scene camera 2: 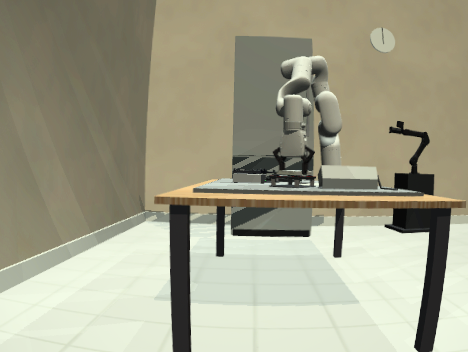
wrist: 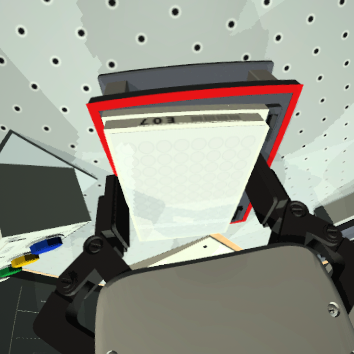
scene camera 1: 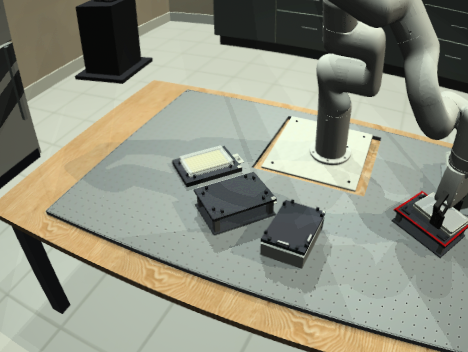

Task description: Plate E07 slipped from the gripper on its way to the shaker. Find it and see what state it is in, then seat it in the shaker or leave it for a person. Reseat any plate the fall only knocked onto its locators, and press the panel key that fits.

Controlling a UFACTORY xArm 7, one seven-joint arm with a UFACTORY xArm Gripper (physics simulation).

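Seen in the pictures: gripper, fingertip midpoint: (scene camera 2: 293, 173) (wrist: 185, 176) (scene camera 1: 444, 217); arm's base, origin of the base link: (scene camera 1: 330, 152).
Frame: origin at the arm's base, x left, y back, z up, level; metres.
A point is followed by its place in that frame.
Note:
Plate E07 (scene camera 1: 454, 218) {x 0.352, y -0.265, z 0.056 m} (wrist: 187, 150) {x 0.356, y -0.277, z 0.056 m} is pale, with its label side and faint round wells showing in the wrist view. It lies flat over the red-bordered stand (scene camera 1: 419, 227) {x 0.266, y -0.297, z 0.034 m} (wrist: 195, 93) {x 0.368, y -0.296, z 0.035 m}; whether it touches the stand cannot be told. My gripper (scene camera 1: 440, 215) {x 0.329, y -0.257, z 0.045 m} (scene camera 2: 294, 172) {x 0.329, y -0.257, z 0.045 m} (wrist: 185, 176) {x 0.329, y -0.257, z 0.045 m} is shut on the plate, one finger at each long side. A grey-sided block with a dark top and corner pins (scene camera 1: 295, 227) {x -0.021, y -0.398, z 0.050 m} stands at the middle; whether it is the shaker cannot be told. A sloped panel box (scene camera 2: 348, 177) {x 0.433, y -0.068, z 0.037 m} has blue (wrist: 46, 245) {x 0.369, y -0.142, z 0.066 m}, yellow (wrist: 25, 260) {x 0.370, y -0.092, z 0.066 m} and green (wrist: 10, 271) {x 0.371, y -0.043, z 0.066 m} keys.
A dark raised stand (scene camera 1: 235, 195) {x -0.183, y -0.331, z 0.047 m} with corner pins stands left of the grey-sided block. Behind it, another plate (scene camera 1: 207, 160) {x -0.313, y -0.190, z 0.026 m} with yellowish wells sits on a low dark nest (scene camera 1: 192, 180) {x -0.326, y -0.266, z 0.010 m}. The arm's white base plate (scene camera 1: 285, 150) {x -0.131, y -0.030, z -0.004 m} lies at the back of the perforated board (scene camera 1: 125, 190) {x -0.490, y -0.348, z -0.005 m}.

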